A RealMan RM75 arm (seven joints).
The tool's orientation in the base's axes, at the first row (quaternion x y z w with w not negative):
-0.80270, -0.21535, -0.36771, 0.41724
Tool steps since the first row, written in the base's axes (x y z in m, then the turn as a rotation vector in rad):
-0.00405, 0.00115, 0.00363, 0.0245, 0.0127, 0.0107
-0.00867, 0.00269, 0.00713, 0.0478, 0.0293, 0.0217
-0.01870, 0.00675, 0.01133, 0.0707, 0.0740, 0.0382
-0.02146, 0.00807, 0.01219, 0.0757, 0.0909, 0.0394
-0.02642, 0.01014, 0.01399, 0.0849, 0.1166, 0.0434
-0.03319, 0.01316, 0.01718, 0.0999, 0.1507, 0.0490
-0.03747, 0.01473, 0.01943, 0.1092, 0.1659, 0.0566
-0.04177, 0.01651, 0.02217, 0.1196, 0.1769, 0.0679
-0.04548, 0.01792, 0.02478, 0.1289, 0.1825, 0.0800
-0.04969, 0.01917, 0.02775, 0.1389, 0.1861, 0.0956
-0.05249, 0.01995, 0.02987, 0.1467, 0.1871, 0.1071
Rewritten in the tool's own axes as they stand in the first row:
0.00026, -0.00514, -0.00210, 0.0243, 0.0034, 0.0165
0.00007, -0.01081, -0.00405, 0.0483, 0.0037, 0.0356
-0.00292, -0.02177, -0.00641, 0.0773, -0.0148, 0.0757
-0.00397, -0.02475, -0.00678, 0.0821, -0.0216, 0.0913
-0.00566, -0.03007, -0.00779, 0.0920, -0.0320, 0.1149
-0.00740, -0.03780, -0.00928, 0.1072, -0.0441, 0.1471
-0.00833, -0.04262, -0.01060, 0.1196, -0.0504, 0.1607
-0.00889, -0.04783, -0.01193, 0.1353, -0.0556, 0.1697
-0.00919, -0.05237, -0.01328, 0.1508, -0.0588, 0.1736
-0.00953, -0.05734, -0.01511, 0.1693, -0.0623, 0.1747
-0.00965, -0.06068, -0.01642, 0.1832, -0.0636, 0.1743

